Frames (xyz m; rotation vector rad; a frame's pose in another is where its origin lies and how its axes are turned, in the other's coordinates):
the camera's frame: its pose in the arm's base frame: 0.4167 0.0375 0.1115 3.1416 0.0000 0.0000
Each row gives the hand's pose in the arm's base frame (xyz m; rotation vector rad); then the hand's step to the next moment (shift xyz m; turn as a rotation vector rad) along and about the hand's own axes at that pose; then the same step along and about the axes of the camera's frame.
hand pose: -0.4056 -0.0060 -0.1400 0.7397 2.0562 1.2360
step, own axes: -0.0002 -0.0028 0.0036 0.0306 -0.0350 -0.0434
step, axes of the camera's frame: 0.0024 -0.0007 0.0038 -0.0574 0.0160 0.0223
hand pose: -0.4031 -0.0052 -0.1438 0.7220 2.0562 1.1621
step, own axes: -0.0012 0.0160 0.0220 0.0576 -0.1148 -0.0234
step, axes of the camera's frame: 0.0198 -0.0177 -0.0059 -0.0704 0.0222 0.1077
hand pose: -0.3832 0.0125 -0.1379 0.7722 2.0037 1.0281
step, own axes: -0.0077 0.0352 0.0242 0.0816 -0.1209 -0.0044
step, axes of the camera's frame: 0.0302 -0.0213 -0.0228 -0.0688 -0.0008 0.1287
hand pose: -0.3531 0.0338 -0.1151 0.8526 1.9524 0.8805
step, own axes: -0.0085 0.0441 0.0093 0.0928 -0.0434 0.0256
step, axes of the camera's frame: 0.0224 -0.0189 -0.0353 -0.0293 -0.0588 0.0827
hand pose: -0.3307 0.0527 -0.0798 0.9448 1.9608 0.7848
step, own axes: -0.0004 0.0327 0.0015 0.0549 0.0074 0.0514
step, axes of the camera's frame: 0.0122 -0.0172 -0.0250 0.0247 -0.0588 0.0406
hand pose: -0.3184 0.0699 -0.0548 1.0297 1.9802 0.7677
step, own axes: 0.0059 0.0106 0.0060 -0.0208 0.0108 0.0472
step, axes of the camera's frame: 0.0069 -0.0112 -0.0030 0.0516 0.0049 0.0094
